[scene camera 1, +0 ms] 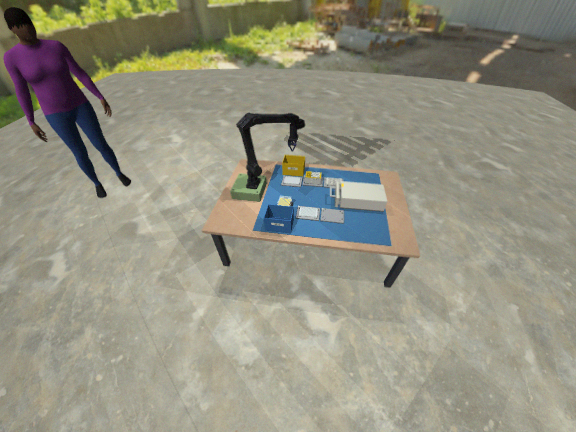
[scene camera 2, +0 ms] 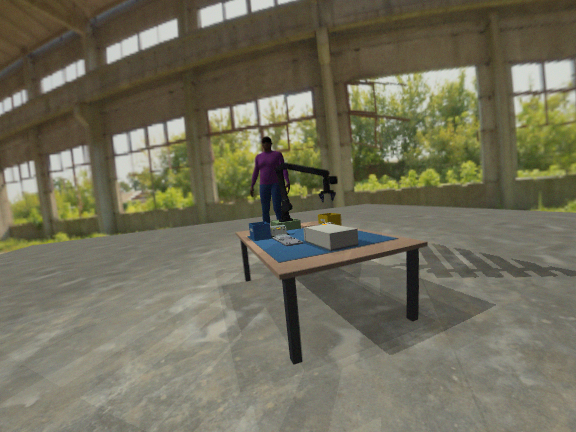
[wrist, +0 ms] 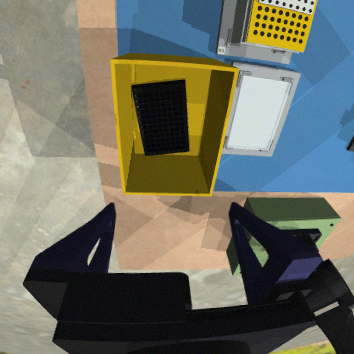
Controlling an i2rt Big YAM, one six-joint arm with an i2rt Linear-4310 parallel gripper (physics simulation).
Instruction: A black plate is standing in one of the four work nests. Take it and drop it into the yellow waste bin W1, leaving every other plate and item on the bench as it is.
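Where they show: gripper, fingertip midpoint: (scene camera 1: pixel 293 148) (scene camera 2: pixel 327 201) (wrist: pixel 173 207); arm's base, origin of the base link: (scene camera 1: pixel 253 183) (scene camera 2: pixel 285 220).
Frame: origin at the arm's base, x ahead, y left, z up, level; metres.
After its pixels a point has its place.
Note:
The black plate (wrist: pixel 162 117) @(y 0.338, x 0.251, z -0.059 m) lies inside the yellow waste bin (wrist: pixel 217 127) @(y 0.266, x 0.272, z 0.019 m) (scene camera 1: pixel 294 166) @(y 0.262, x 0.276, z 0.020 m) (scene camera 2: pixel 329 218) @(y 0.285, x 0.349, z 0.017 m), toward its left side in the wrist view, apart from the fingers. The bin stands upright at the table's back edge. My gripper (wrist: pixel 173 207) @(y 0.328, x 0.251, z 0.153 m) (scene camera 1: pixel 292 148) @(y 0.328, x 0.251, z 0.153 m) (scene camera 2: pixel 327 199) @(y 0.328, x 0.251, z 0.153 m) is open and empty, high above the bin in the scene views. The plate cannot be seen in the scene views. A work nest marked A1 (wrist: pixel 226 49) @(y 0.252, x 0.366, z -0.065 m) holds a yellow and white rack (wrist: pixel 280 25) @(y 0.208, x 0.405, z -0.005 m). A grey nest with a pale insert (wrist: pixel 260 112) @(y 0.172, x 0.279, z -0.057 m) (scene camera 1: pixel 292 180) @(y 0.170, x 0.276, z -0.057 m) is beside the bin.
A blue bin (scene camera 1: pixel 279 220) @(y -0.375, x 0.296, z 0.037 m) (scene camera 2: pixel 259 231) @(y -0.327, x 0.367, z -0.010 m) stands at the front left of the blue mat (scene camera 1: pixel 362 232) @(y -0.277, x 0.844, z -0.077 m). A small yellow-topped item (scene camera 1: pixel 285 201) @(y -0.132, x 0.282, z -0.020 m) stands behind it. Two flat trays (scene camera 1: pixel 308 212) @(y -0.179, x 0.459, z -0.054 m) (scene camera 1: pixel 332 215) @(y -0.166, x 0.630, z -0.065 m) lie to its right. A large pale instrument (scene camera 1: pixel 362 195) @(y -0.012, x 0.827, z 0.025 m) (scene camera 2: pixel 331 236) @(y -0.034, x 1.002, z 0.006 m) stands at the right.

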